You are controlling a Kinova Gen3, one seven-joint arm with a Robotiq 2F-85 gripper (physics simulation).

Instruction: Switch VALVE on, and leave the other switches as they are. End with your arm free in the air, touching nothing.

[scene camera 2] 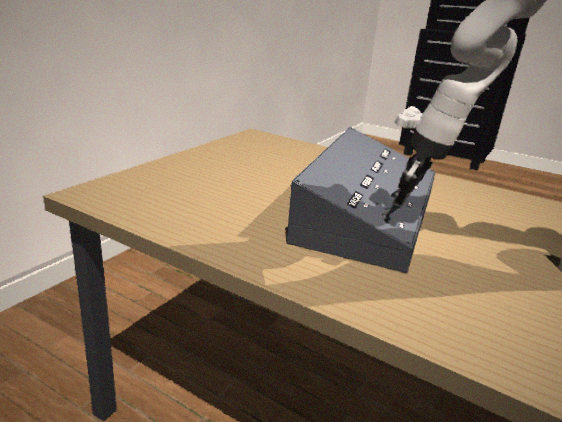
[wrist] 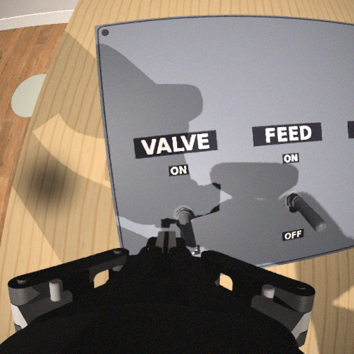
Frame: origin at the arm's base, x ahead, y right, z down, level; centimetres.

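Seen in the pictures: gripper, fingertip midpoint: (scene camera 2: 397, 204).
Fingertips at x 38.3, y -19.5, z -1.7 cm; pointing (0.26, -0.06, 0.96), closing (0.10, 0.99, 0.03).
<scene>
Offsets run from my fingertips to a thing's middle. Level surfaces: height alone.
The grey sloped switch box {dx +13.5, dy +17.0, dz +6.6 cm} (scene camera 2: 325, 225) (wrist: 260, 65) stands on the table. Its VALVE label {dx +9.3, dy -0.5, dz +1.5 cm} (scene camera 2: 355, 199) (wrist: 175, 143) is at the box's near end in the scene view. The VALVE lever (wrist: 186, 229) slants down toward its OFF side; its lower end is partly hidden behind the fingers, and its OFF label is mostly hidden in the wrist view. My gripper (scene camera 2: 398, 197) (wrist: 166, 242) is shut and empty, low over the panel, with its fingertips close beside the VALVE lever. I cannot tell whether they touch it. The FEED lever (wrist: 310, 215) points down toward OFF.
The FEED label {dx +12.1, dy +11.2, dz +1.5 cm} (scene camera 2: 367, 182) (wrist: 287, 134) is beside VALVE, with two more labelled switches beyond it in the scene view. The wooden table {dz +12.4 cm} (scene camera 2: 200, 175) carries the box. A black drawer cabinet (scene camera 2: 417, 82) stands behind the arm.
</scene>
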